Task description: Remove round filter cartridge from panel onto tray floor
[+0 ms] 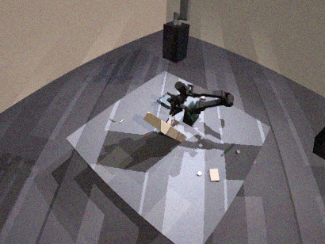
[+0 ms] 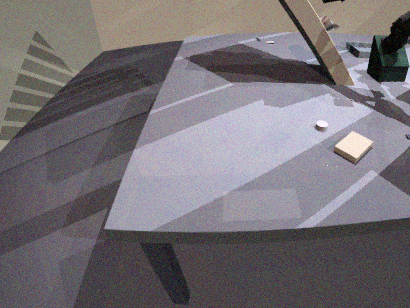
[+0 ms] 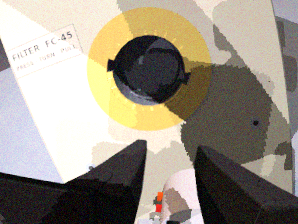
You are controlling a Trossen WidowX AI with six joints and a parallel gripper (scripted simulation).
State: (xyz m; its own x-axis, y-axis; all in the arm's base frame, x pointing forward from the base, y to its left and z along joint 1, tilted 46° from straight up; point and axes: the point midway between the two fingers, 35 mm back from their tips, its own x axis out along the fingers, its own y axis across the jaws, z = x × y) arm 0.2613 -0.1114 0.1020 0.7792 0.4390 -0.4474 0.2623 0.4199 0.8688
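Right now the round pale cartridge is 1 cm behind my gripper tip and 7 cm below it. The rest, counted from my gripper tip: service panel (3 cm ahead, 9 cm below).
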